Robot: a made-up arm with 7 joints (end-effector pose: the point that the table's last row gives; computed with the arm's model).
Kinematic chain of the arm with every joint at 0, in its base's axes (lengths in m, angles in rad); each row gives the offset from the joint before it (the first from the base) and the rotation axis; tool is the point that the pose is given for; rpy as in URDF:
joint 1: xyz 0 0 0.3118 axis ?
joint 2: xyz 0 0 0 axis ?
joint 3: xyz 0 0 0.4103 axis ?
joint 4: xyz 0.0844 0 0 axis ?
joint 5: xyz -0.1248 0 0.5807 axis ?
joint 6: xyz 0 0 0 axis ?
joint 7: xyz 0.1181 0 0 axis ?
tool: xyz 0 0 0 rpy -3.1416 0 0
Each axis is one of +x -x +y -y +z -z.
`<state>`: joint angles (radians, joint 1 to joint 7).
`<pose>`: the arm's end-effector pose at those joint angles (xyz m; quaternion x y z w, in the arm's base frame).
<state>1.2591 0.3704 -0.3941 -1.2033 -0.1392 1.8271 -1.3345</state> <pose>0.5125 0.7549 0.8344 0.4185 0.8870 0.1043 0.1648</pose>
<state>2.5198 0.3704 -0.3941 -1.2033 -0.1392 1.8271 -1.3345</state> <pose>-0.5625 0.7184 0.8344 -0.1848 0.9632 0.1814 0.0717</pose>
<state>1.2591 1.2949 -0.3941 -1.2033 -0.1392 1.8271 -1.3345</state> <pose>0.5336 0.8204 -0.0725 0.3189 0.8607 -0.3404 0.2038</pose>
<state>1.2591 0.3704 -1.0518 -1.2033 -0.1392 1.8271 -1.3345</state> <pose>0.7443 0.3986 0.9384 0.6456 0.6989 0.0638 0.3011</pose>
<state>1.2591 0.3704 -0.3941 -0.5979 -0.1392 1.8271 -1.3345</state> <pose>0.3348 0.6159 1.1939 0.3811 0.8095 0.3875 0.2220</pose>
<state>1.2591 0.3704 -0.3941 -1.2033 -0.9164 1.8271 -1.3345</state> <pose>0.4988 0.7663 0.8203 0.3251 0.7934 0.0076 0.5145</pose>
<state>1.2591 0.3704 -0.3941 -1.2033 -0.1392 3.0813 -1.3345</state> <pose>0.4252 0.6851 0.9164 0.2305 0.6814 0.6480 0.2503</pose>
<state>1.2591 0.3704 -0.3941 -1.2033 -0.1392 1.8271 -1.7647</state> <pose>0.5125 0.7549 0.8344 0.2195 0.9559 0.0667 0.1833</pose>
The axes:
joint 1: +z
joint 2: +y
joint 3: +z
joint 4: -y
joint 5: +z
joint 6: -y
joint 7: -z

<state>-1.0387 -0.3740 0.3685 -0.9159 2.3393 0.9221 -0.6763</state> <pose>0.2402 0.0509 1.3733 -0.4304 -0.6770 -0.3963 0.4464</pose>
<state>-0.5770 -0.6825 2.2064 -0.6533 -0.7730 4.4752 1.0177</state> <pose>-0.4620 0.5296 0.8811 0.3378 -0.4949 -0.2420 0.7631</pose>
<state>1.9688 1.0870 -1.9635 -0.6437 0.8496 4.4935 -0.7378</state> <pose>-0.0708 0.7461 0.8159 0.3667 -0.0246 -0.9261 0.0847</pose>
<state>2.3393 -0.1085 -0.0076 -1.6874 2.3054 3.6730 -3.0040</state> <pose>-0.3317 0.4585 0.7811 -0.1822 -0.8002 -0.4803 0.3096</pose>
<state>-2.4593 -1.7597 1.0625 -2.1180 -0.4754 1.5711 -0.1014</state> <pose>0.5808 -0.3679 0.6397 0.2989 -0.5035 -0.4405 0.6805</pose>
